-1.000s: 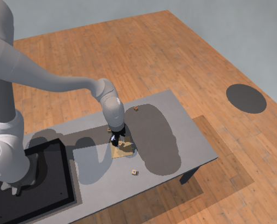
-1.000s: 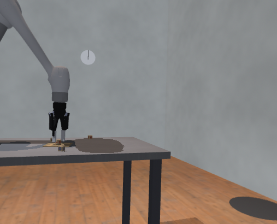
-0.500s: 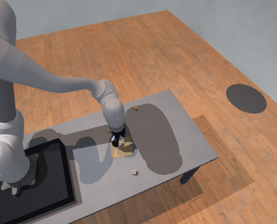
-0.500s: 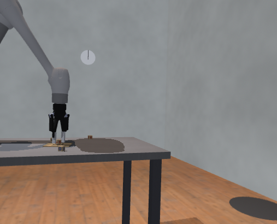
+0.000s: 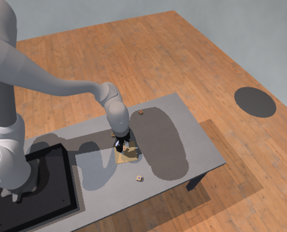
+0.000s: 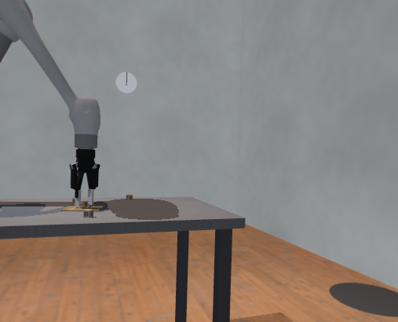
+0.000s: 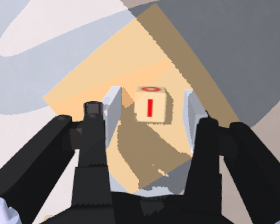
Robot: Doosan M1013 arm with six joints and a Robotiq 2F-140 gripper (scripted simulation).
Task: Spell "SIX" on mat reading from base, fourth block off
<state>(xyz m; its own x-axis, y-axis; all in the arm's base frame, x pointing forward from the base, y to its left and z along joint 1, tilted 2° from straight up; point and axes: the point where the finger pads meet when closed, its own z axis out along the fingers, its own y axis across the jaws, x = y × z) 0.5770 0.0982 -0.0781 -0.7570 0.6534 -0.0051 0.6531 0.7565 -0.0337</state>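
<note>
Right now my hand is 40 mm above the tan mat and 10 mm to the left of it. Also, from my hand: block: 130 mm to the left, 60 mm behind, 30 mm below.
</note>
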